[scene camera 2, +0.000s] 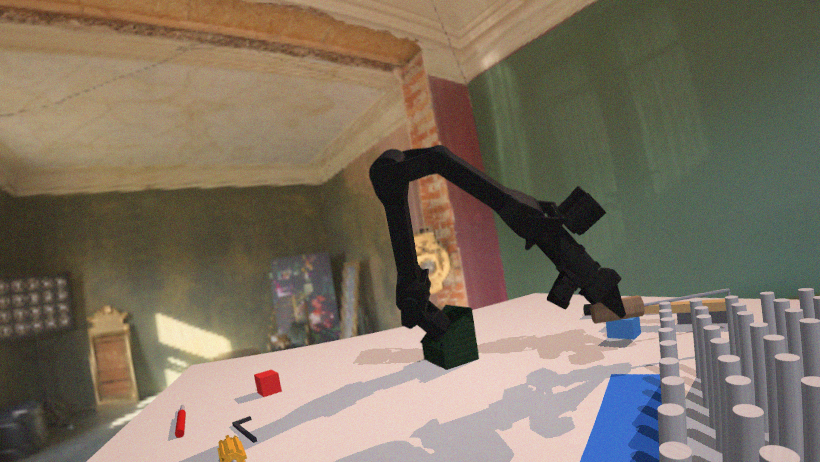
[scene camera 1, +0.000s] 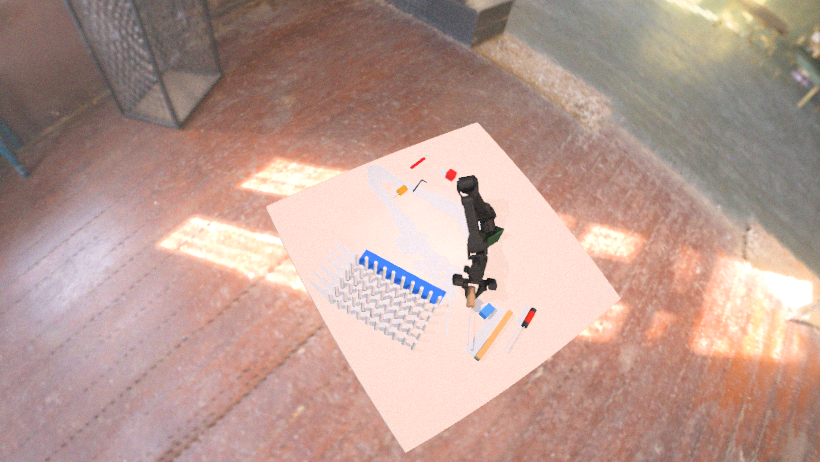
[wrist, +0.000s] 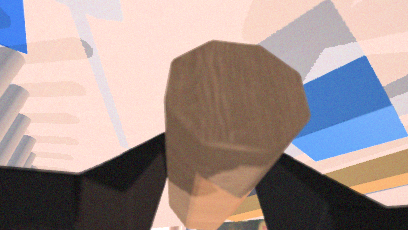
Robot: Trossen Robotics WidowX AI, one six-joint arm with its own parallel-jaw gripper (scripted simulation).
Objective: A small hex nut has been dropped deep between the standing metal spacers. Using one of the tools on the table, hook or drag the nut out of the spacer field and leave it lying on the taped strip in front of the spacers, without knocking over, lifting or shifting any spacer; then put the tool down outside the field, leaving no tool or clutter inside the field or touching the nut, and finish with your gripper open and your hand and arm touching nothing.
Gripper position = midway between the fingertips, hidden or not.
Note:
I see my gripper (scene camera 2: pixel 620 314) and a blue taped strip (scene camera 1: pixel 372 257).
My gripper shows as well in the wrist view (wrist: pixel 212 146).

